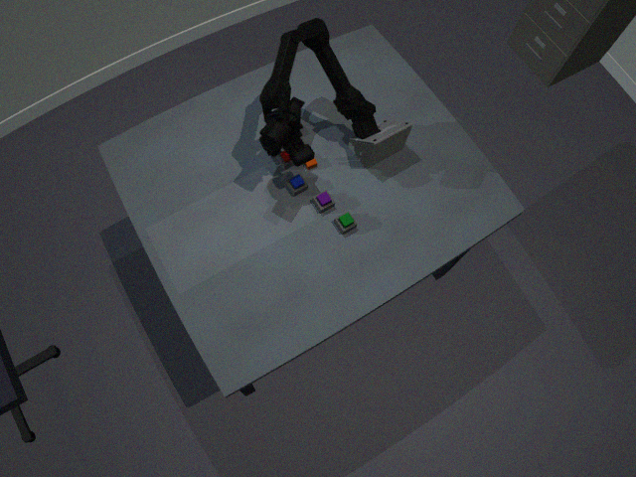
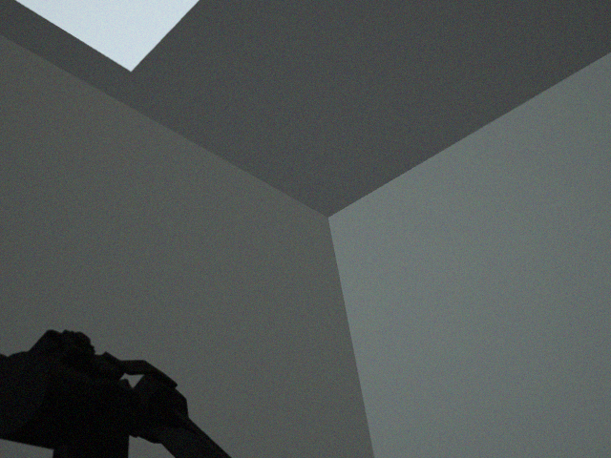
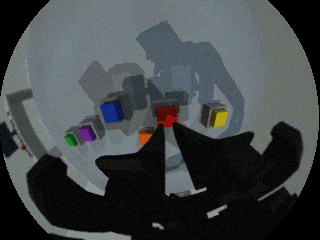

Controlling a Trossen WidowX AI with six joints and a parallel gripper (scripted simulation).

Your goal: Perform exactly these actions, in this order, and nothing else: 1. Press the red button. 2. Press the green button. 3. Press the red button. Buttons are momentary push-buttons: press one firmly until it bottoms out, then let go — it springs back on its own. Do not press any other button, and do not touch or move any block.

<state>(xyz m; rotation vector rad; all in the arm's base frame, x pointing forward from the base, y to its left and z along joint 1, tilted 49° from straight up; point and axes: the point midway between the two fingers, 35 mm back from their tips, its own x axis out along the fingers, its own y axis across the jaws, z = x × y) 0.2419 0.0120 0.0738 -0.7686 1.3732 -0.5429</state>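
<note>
The red button lies 3 cm below my gripper tip. The rest, counted from my gripper tip: small orange block (6 cm behind, 5 cm below, 4 cm to the left); blue button (9 cm to the left, 3 cm below, 1 cm ahead); purple button (17 cm to the left, 4 cm behind, 3 cm below).
</note>
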